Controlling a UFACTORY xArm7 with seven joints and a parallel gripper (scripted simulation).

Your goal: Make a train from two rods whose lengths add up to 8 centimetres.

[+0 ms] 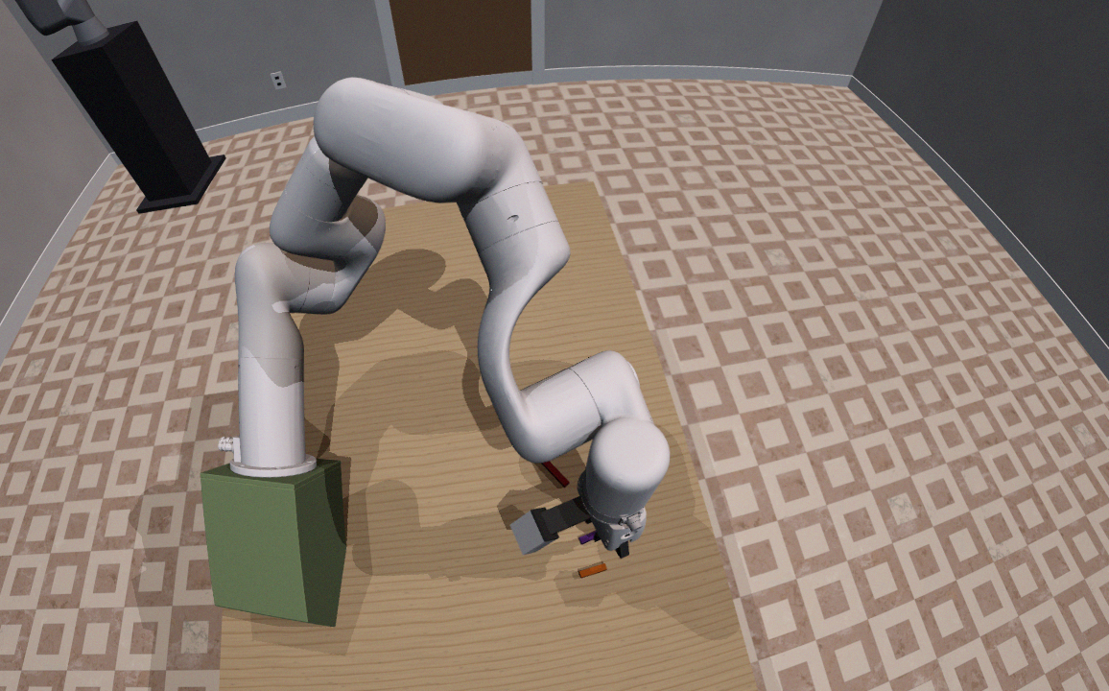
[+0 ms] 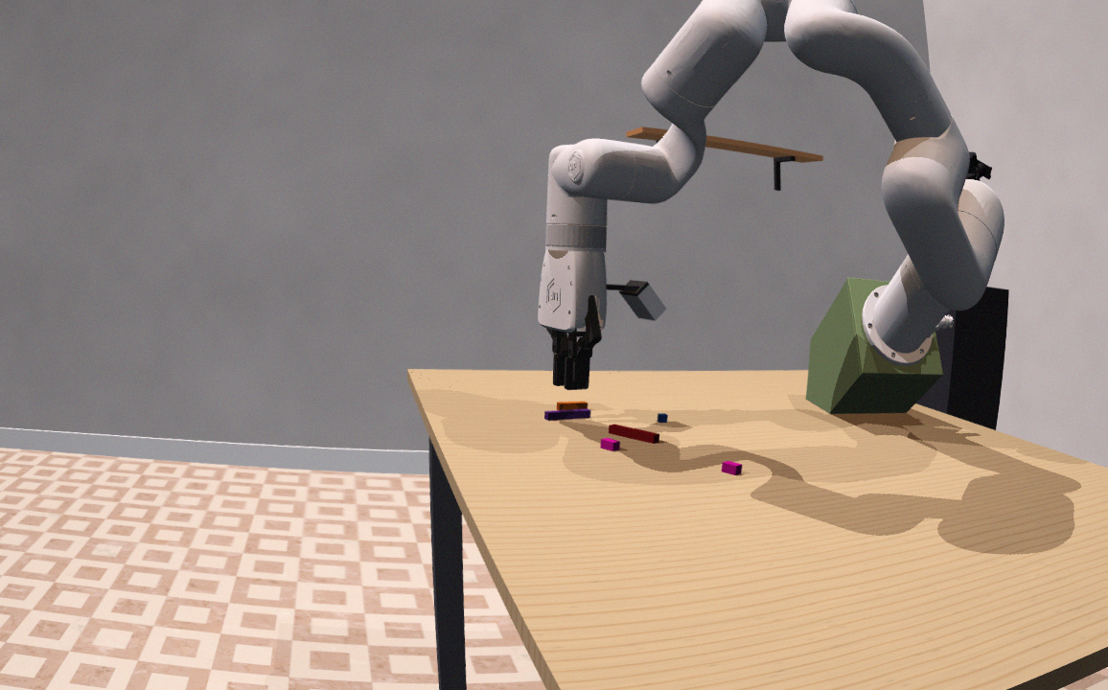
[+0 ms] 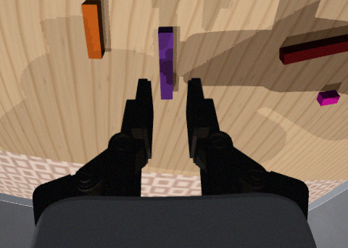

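My gripper is now 60 mm above the purple rod. Round my hand: small blue rod 120 mm behind, 20 mm to the left, 60 mm below; red rod 60 mm behind, 110 mm to the left, 60 mm below; orange rod 10 mm behind, 60 mm to the right, 60 mm below.
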